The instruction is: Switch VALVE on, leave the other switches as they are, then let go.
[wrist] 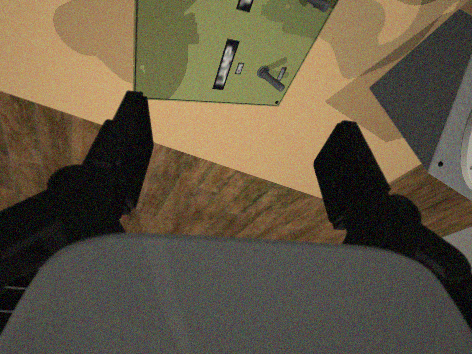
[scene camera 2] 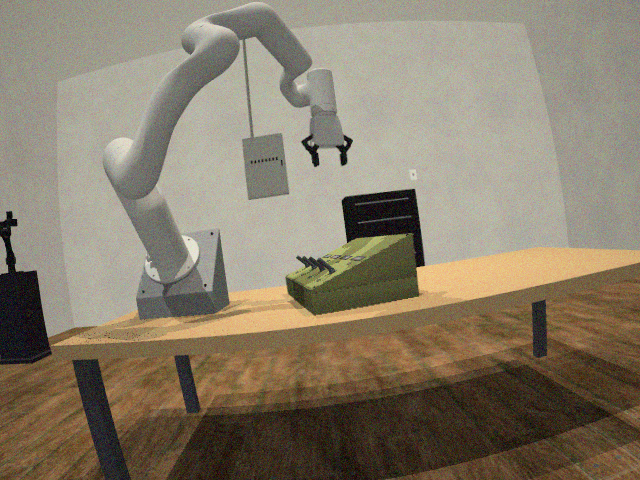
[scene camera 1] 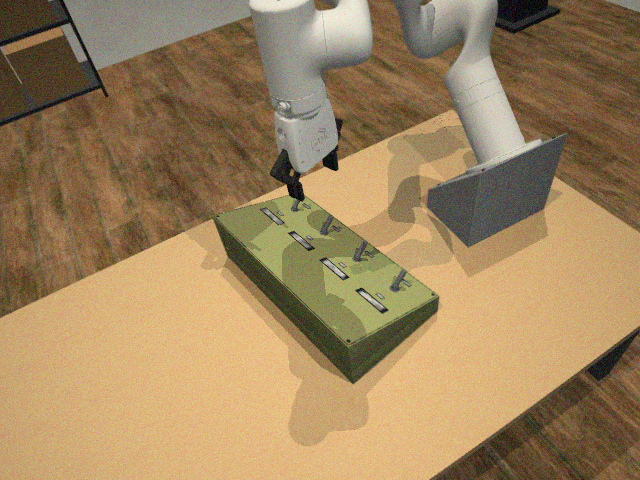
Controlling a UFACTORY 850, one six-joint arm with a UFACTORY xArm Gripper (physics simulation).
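The olive switch box (scene camera 1: 315, 304) (scene camera 2: 372, 281) (wrist: 162, 30) has a row of dark levers, each beside a label plate. By its place in the row, the VALVE lever (scene camera 1: 326, 225) (wrist: 317, 4) is second from the end nearest my gripper; its label plate (scene camera 1: 300, 240) (wrist: 245, 4) is blurred and cut off in the wrist view. The lever leans toward the low edge, away from its label, like the others. The end lever (scene camera 1: 295, 205) (wrist: 271, 78) is beside the end label plate (wrist: 226, 64). My gripper (scene camera 1: 314, 180) (scene camera 2: 329, 163) (wrist: 242, 131) is open and empty, above the box's end.
The grey wedge base (scene camera 1: 496, 193) (scene camera 2: 180, 299) (wrist: 420, 85) of the arm stands on the wooden table (scene camera 1: 155, 387) (scene camera 2: 475, 281) (wrist: 225, 135), across from the box's lever side. A black cabinet (scene camera 2: 382, 209) stands behind the table. A grey panel (scene camera 2: 265, 175) hangs on the wall.
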